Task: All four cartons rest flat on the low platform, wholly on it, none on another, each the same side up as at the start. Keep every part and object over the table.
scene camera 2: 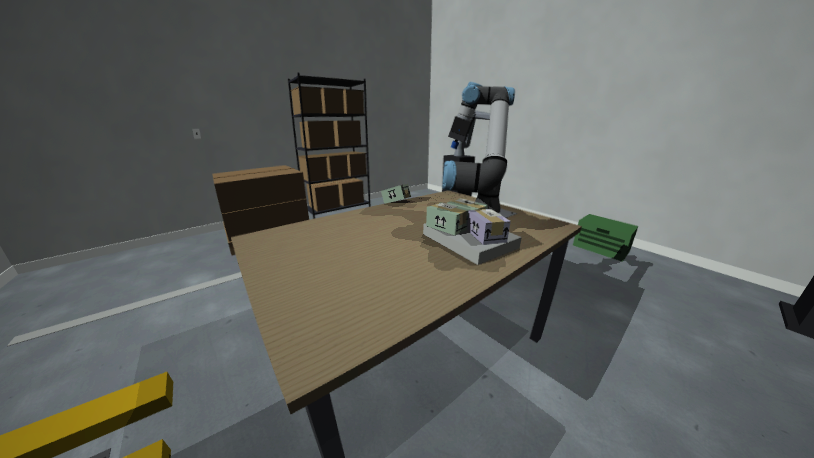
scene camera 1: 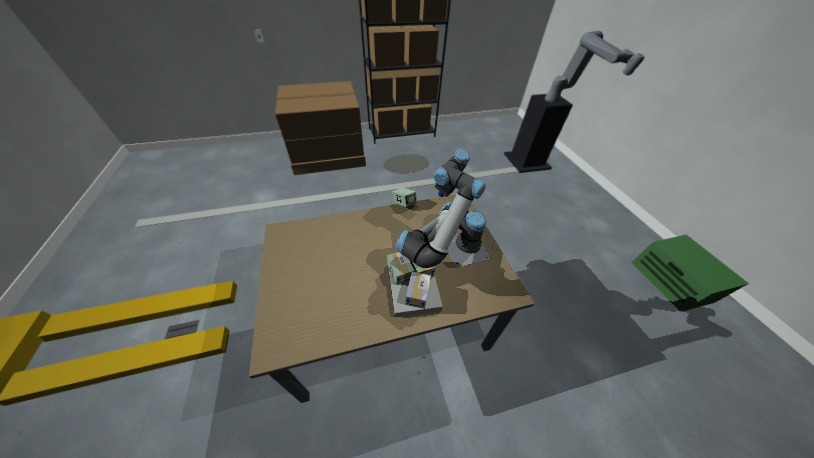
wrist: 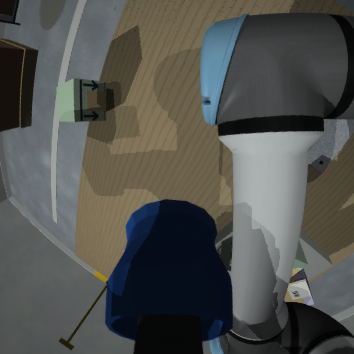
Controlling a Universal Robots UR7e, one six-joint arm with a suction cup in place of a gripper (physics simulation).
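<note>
The gripper, a blue suction cup (scene camera 1: 441,194) (scene camera 2: 454,144) (wrist: 171,225), hangs free over the table's back right with no carton on it. A pale green carton (scene camera 1: 404,197) (scene camera 2: 393,194) (wrist: 82,101) is apart from it at the table's back edge, tilted, its arrows downward in scene camera 2; whether it touches the table is unclear. On the low grey platform (scene camera 1: 433,301) (scene camera 2: 481,254) are a green carton (scene camera 1: 400,270) (scene camera 2: 446,219) at the left, a lilac carton (scene camera 1: 418,289) (scene camera 2: 489,227) at the front, and another green carton (scene camera 1: 425,267) (scene camera 2: 470,203) behind, mostly hidden by the arm and cartons.
The arm's elbow (scene camera 1: 421,247) (scene camera 2: 478,176) is low over the platform's back side. The base plate (scene camera 1: 469,256) is behind and right of the platform on the wooden table (scene camera 1: 318,284) (scene camera 2: 341,284). A shelf rack and a box stack stand on the floor beyond the back edge.
</note>
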